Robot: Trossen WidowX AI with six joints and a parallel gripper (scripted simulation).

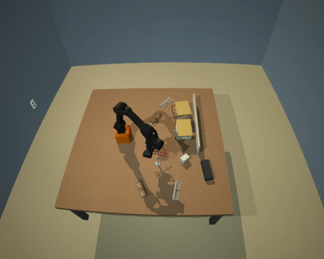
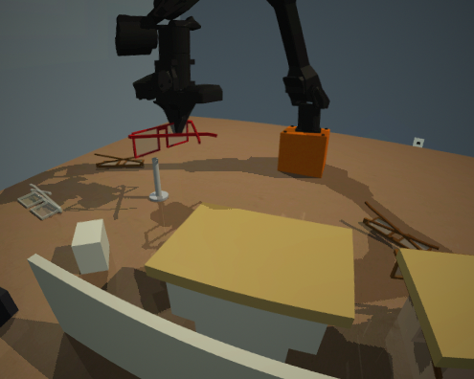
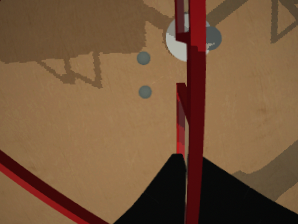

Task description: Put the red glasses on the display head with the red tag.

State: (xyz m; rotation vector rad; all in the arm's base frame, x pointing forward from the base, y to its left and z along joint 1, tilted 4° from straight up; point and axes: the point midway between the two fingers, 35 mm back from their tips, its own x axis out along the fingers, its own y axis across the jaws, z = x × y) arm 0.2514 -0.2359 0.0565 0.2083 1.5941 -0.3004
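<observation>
Now: the grey post 4 cm ahead of my gripper tip, 3 cm to the right of it and 10 cm below it. Round my gripper tip: white cube (25 cm ahead, 2 cm to the right, 10 cm below); black box (41 cm ahead, 12 cm to the right, 11 cm below); tall white panel (38 cm ahead, 33 cm to the left, 7 cm below).
</observation>
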